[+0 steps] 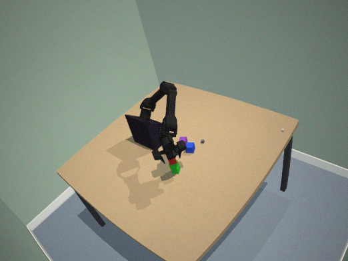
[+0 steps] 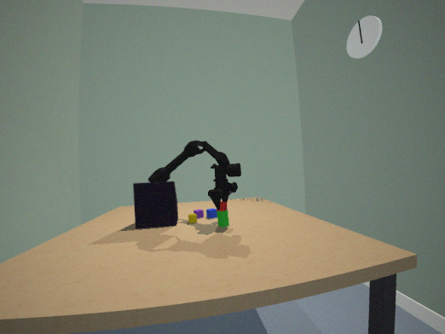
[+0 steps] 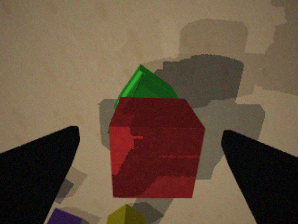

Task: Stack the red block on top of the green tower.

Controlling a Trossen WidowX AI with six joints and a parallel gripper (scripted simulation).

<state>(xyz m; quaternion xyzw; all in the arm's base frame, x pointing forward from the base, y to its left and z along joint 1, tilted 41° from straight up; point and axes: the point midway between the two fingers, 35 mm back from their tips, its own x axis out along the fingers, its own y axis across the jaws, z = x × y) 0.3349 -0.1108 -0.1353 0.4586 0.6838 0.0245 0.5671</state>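
The red block lies 1 cm above my gripper tip. Also, from my gripper tip: purple block (9 cm behind, 22 cm to the left, 7 cm below); then blue block (2 cm behind, 19 cm to the left, 7 cm below); then yellow block (14 cm behind, 14 cm to the left, 7 cm below).
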